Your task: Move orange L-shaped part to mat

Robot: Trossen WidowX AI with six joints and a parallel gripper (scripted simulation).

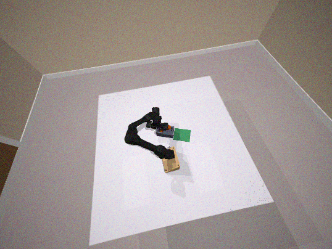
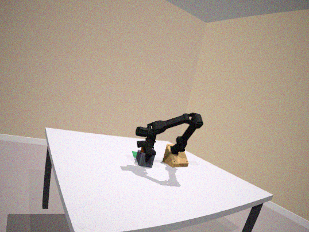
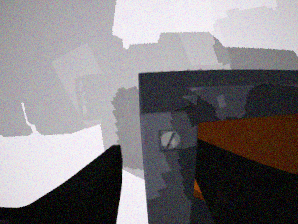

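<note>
My gripper tip is now 2 cm past the orange L-shaped part, 5 cm to the left of it and 1 cm below it. The rest, counted from my gripper tip: green mat 8 cm behind, 21 cm to the right, 5 cm below.
</note>
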